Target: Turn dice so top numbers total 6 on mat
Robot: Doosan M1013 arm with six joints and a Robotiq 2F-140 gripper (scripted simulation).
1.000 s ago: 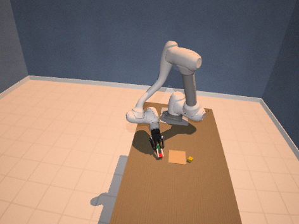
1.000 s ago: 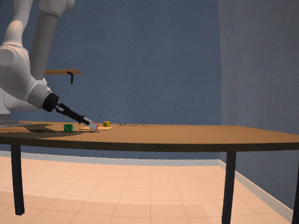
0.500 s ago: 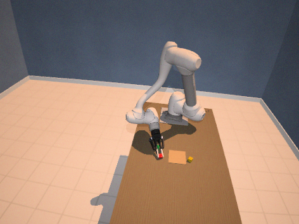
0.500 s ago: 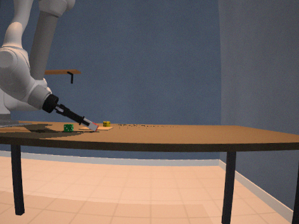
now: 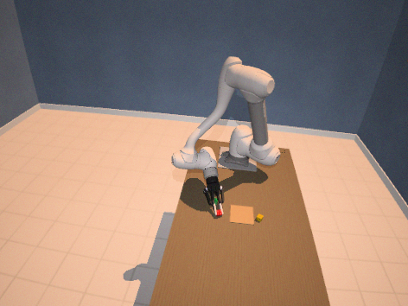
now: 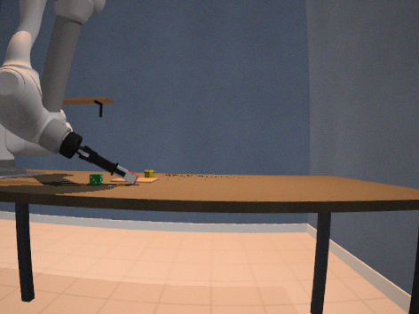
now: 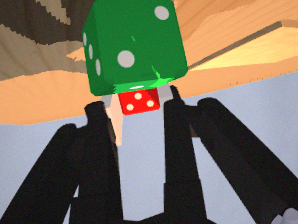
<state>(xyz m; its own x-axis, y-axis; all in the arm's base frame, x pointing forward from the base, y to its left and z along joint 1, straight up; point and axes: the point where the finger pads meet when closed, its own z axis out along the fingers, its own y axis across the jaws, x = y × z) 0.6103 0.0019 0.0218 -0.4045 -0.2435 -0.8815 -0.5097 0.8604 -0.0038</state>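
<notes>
Right now the red die is 2 cm ahead of my hand, 1 cm to the left of it and 1 cm below it. The rest, counted from my hand: yellow die 25 cm to the left, 3 cm behind, 1 cm below; tan mat 14 cm to the left, 4 cm behind, 3 cm below; green die 8 cm behind, 4 cm to the right, 1 cm below.
</notes>
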